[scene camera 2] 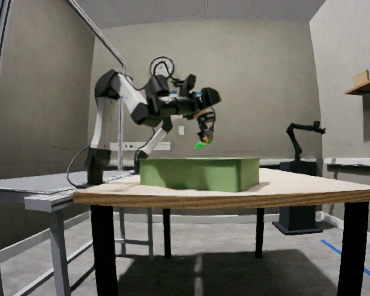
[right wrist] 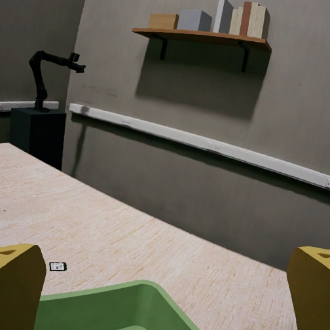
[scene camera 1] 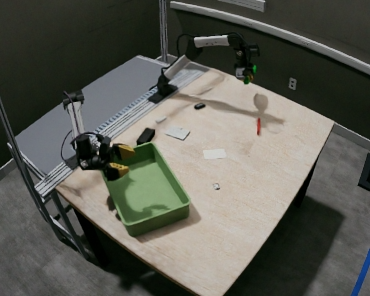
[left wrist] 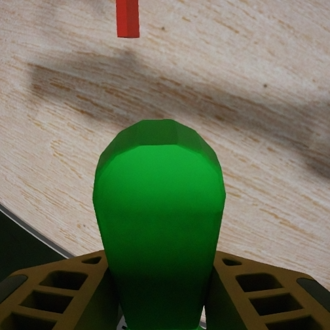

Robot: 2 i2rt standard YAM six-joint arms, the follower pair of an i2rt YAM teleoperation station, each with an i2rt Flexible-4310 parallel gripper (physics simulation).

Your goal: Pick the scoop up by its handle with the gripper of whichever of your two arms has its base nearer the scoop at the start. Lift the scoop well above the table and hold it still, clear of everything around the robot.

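Frame: origin at the left arm's base, x ahead, y left, z up, level; millimetres.
Seen in the pictures: left gripper, fingertip midpoint: [scene camera 2: 208, 144] [scene camera 1: 247, 81]; right gripper, fingertip midpoint: [scene camera 2: 213, 104] [scene camera 1: 132, 160]; left arm's base, link origin: [scene camera 1: 163, 93].
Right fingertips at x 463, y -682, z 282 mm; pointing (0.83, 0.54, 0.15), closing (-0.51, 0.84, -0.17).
Offsets run from my right fingertips to a thing's top centre.
The green scoop @[dx -41, dy +889, dz -50 mm] [scene camera 1: 254, 69] [scene camera 2: 202, 145] [left wrist: 160, 200] is held in the air well above the table, near the back right of the table in scene camera 1. My left gripper [scene camera 1: 248, 77] [scene camera 2: 206, 137] [left wrist: 161, 262] is shut on its handle, with a finger against each side in the left wrist view. The handle's rounded end points up in that view; the bowl is largely hidden. The scoop touches neither the table nor other objects. My right gripper [scene camera 1: 131, 161] [scene camera 2: 219, 96] [right wrist: 166, 264] is open and empty above the green bin.
The green bin @[dx -45, dy +60, dz -180 mm] [scene camera 1: 175, 185] [scene camera 2: 187, 175] [right wrist: 95, 307] stands at the table's near left. A red stick @[dx +131, dy +724, dz -243 mm] [scene camera 1: 259, 126] [left wrist: 128, 20] lies below and beyond the scoop. A black box @[dx -260, dy +322, dz -240 mm] [scene camera 1: 146, 135], a grey card @[dx -171, dy +451, dz -260 mm] [scene camera 1: 178, 132], a white card @[dx +53, dy +439, dz -272 mm] [scene camera 1: 215, 154] and a small black item @[dx -213, dy +687, dz -258 mm] [scene camera 1: 200, 106] lie mid-table.
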